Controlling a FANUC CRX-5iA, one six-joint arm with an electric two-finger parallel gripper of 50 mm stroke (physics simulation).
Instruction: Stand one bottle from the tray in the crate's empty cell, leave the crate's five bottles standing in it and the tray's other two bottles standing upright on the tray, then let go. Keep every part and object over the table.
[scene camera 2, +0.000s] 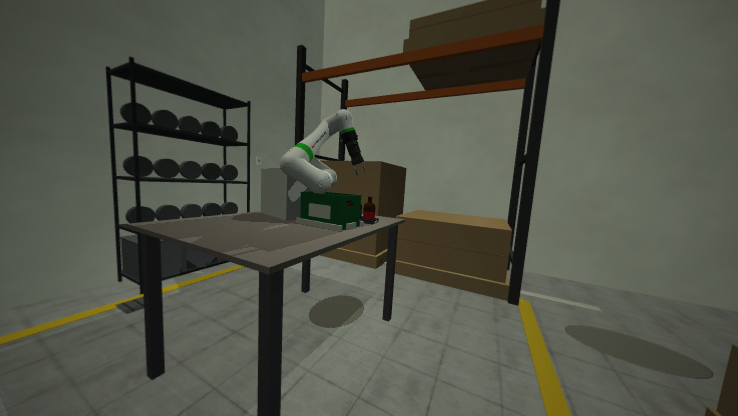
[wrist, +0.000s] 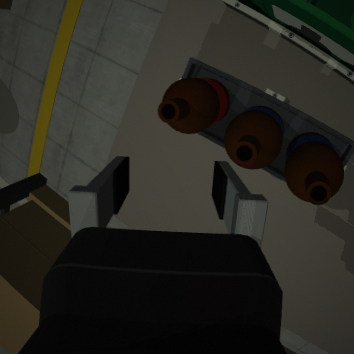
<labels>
My gripper (wrist: 170, 175): 17 cm from the lens. A red-labelled bottle (wrist: 189, 105) is 34 cm from the lens. A blue-labelled bottle (wrist: 252, 139): 31 cm from the lens. A blue-labelled bottle (wrist: 311, 170) is 33 cm from the lens.
</labels>
